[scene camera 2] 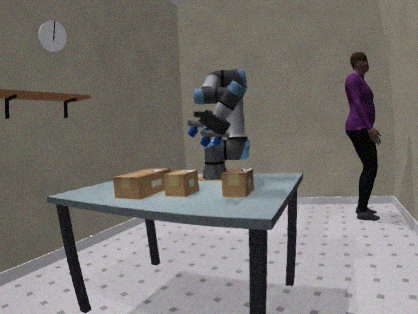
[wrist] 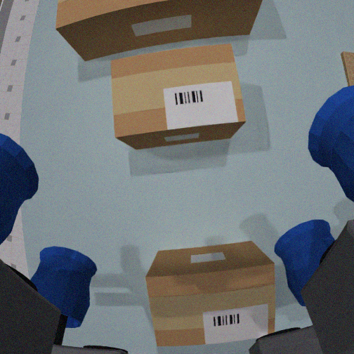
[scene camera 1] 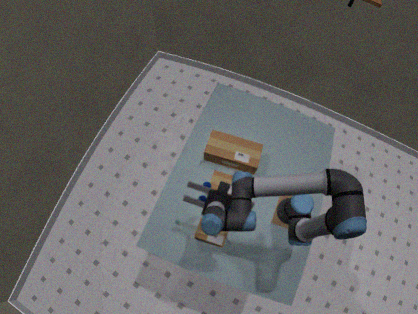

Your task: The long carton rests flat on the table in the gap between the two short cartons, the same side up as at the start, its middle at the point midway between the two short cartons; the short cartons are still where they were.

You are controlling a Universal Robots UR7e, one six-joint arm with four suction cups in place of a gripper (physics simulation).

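Frame: origin at the arm's base, x ahead, y left, z up, level; metres.
Where they show: hand at its tool point: [scene camera 2: 203, 139]; arm's base at its link origin: [scene camera 2: 215, 177] [scene camera 1: 289, 211].
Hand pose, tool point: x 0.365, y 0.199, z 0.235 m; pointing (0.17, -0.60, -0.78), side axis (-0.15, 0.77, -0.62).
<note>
Each offset is from my tool point to the centre of the thing. Level surfaces: height alone.
The long carton @(0.192 m down, 0.086 m ahead, 0.324 m right) [scene camera 1: 233, 149] [scene camera 2: 137, 184] [wrist: 105, 37] rests flat on the table @(0.242 m down) [scene camera 1: 300, 140] [scene camera 2: 235, 209], on the outer side of one short carton @(0.192 m down, 0.027 m ahead, 0.122 m right) [scene camera 1: 219, 179] [scene camera 2: 181, 183] [wrist: 137, 92], with a narrow strip between them. The other short carton @(0.192 m down, 0.050 m back, 0.134 m left) [scene camera 1: 211, 237] [scene camera 2: 236, 183] [wrist: 175, 302] stands apart, across a wider gap; both are upright, labels up. My gripper [scene camera 1: 216, 196] [scene camera 2: 206, 136] [wrist: 175, 215], four blue suction cups, is tilted and high above the table near the short cartons. It is open, with no carton on the cups. The arm partly hides both short cartons in scene camera 1.
The arm's base stands on a wooden plate [scene camera 1: 280, 212] at one side of the table. A person in a purple top [scene camera 2: 361, 105] stands on the floor behind the table. A wall shelf [scene camera 2: 40, 95] and a clock [scene camera 2: 52, 36] are at the left.
</note>
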